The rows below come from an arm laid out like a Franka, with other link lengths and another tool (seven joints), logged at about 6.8 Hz.
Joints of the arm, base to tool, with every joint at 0 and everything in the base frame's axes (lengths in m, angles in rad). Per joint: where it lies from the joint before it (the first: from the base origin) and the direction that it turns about. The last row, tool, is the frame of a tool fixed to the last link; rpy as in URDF.
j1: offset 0 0 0.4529 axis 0 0 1
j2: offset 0 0 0 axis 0 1 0
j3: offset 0 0 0.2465 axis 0 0 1
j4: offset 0.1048 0 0 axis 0 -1 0
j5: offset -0.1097 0 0.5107 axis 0 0 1
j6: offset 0 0 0 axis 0 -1 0
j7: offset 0.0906 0 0 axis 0 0 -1
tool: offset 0.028 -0.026 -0.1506 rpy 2.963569 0 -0.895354
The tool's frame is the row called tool.
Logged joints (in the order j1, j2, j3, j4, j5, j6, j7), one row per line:
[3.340, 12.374, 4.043, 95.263, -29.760, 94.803, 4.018]
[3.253, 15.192, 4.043, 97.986, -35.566, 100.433, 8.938]
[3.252, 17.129, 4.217, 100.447, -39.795, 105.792, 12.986]
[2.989, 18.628, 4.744, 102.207, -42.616, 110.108, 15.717]
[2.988, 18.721, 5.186, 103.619, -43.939, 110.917, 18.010]
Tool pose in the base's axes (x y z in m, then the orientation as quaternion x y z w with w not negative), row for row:
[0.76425, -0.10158, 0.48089, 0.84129, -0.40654, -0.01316, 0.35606]
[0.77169, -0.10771, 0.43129, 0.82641, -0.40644, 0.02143, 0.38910]
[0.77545, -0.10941, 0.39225, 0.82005, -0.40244, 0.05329, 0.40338]
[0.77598, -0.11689, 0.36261, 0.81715, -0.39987, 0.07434, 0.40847]
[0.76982, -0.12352, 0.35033, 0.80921, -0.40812, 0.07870, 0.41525]
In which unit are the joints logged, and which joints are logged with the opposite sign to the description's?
The joints are logged in degrees. Opposite sign: j3, j4.
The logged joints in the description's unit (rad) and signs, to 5 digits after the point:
[0.05829, 0.21597, -0.07056, -1.66265, -0.51941, 1.65462, 0.07013]
[0.05678, 0.26515, -0.07056, -1.71018, -0.62074, 1.75289, 0.15600]
[0.05676, 0.29896, -0.07360, -1.75313, -0.69455, 1.84642, 0.22665]
[0.05217, 0.32512, -0.08280, -1.78385, -0.74379, 1.92175, 0.27431]
[0.05215, 0.32674, -0.09051, -1.80849, -0.76688, 1.93587, 0.31433]

